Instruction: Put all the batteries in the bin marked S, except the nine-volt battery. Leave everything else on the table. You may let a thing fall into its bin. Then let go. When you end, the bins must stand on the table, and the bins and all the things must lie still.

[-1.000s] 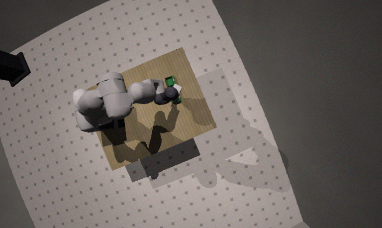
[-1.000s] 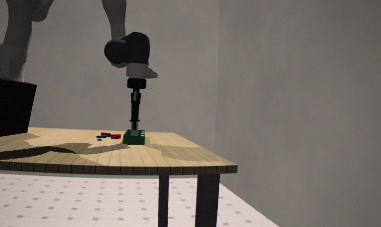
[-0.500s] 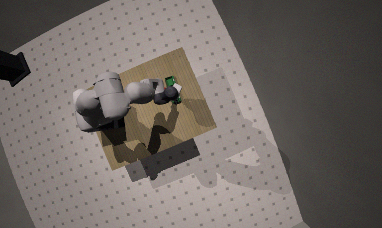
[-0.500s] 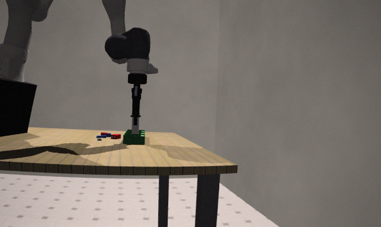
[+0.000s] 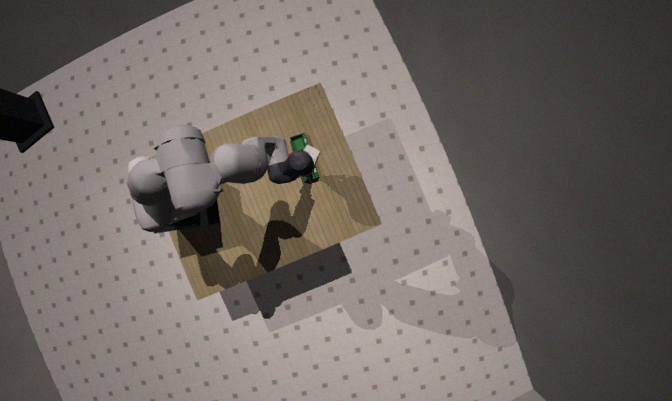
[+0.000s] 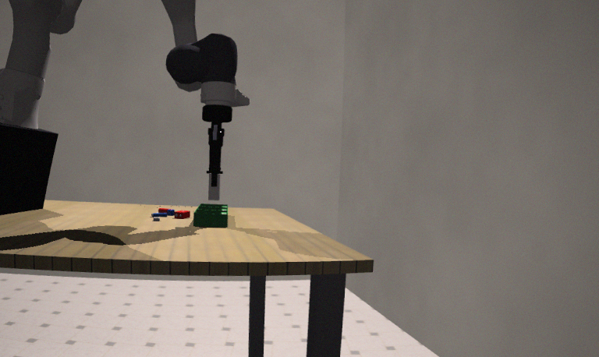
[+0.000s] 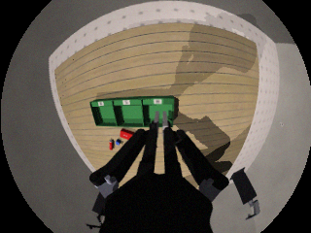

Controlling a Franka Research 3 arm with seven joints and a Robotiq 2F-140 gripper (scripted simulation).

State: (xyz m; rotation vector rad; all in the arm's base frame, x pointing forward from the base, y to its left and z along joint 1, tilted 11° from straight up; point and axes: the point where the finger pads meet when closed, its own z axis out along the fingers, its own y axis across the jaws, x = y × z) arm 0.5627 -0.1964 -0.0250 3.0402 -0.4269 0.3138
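The green bin row lies 9 cm to the left of my hand, 8 cm below it and 2 cm ahead of it. Round my hand: grey button cell (14 cm behind, 9 cm below, 6 cm to the left); red block-shaped battery (13 cm to the left, 9 cm below, 6 cm behind); blue battery (15 cm to the left, 12 cm behind, 9 cm below).
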